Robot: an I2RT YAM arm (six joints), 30 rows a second.
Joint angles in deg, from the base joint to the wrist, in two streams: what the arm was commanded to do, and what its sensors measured. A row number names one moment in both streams.
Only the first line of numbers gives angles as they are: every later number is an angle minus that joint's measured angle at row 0.
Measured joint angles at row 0:
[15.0 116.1 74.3 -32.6 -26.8 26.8]
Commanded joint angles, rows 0 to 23:
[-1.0 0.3 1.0 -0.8 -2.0 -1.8]
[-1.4 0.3 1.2 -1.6 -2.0 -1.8]
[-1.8 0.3 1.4 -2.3 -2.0 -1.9]
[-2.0 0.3 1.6 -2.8 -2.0 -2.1]
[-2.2 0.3 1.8 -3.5 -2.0 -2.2]
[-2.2 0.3 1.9 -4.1 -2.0 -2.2]
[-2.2 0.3 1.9 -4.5 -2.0 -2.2]
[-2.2 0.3 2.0 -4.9 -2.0 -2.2]
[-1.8 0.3 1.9 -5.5 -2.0 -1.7]
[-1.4 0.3 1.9 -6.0 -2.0 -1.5]
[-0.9 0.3 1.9 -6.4 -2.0 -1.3]
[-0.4 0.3 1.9 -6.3 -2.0 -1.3]
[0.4 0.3 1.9 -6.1 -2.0 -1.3]
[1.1 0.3 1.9 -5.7 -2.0 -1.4]
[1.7 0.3 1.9 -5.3 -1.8 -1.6]
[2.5 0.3 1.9 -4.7 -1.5 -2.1]
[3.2 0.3 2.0 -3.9 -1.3 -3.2]
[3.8 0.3 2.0 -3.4 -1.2 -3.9]
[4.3 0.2 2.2 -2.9 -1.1 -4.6]
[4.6 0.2 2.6 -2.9 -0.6 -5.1]
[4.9 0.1 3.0 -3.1 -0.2 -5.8]
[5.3 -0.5 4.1 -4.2 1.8 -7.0]
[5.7 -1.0 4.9 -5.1 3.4 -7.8]
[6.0 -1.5 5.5 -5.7 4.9 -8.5]
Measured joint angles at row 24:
[5.5 0.1 2.1 -4.7 -0.1 -4.7]
